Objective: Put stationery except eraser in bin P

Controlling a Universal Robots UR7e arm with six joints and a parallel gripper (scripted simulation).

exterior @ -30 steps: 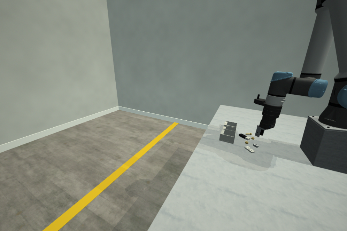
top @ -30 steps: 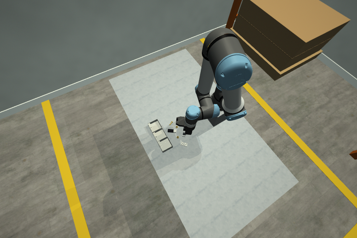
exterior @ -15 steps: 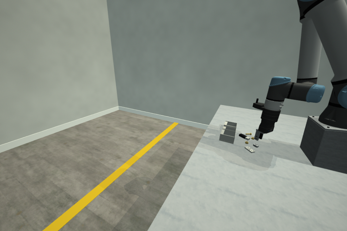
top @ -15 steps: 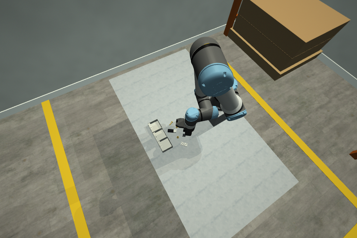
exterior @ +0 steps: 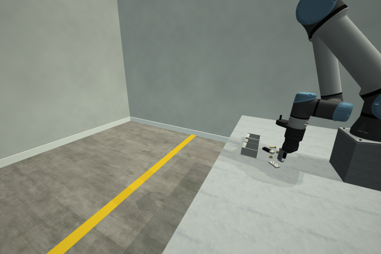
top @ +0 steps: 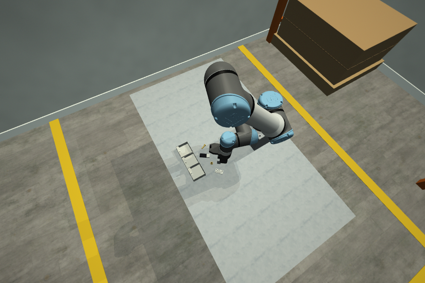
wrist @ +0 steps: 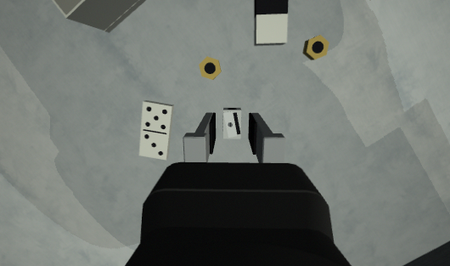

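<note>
Now: hand 20 mm above the grey pencil sharpener. From my hand the other things lie so: black-and-white eraser 70 mm ahead, 60 mm to the right, 30 mm below; then white domino 20 mm ahead, 60 mm to the left, 30 mm below; then brass bolt 50 mm ahead, 130 mm to the right, 30 mm below.
</note>
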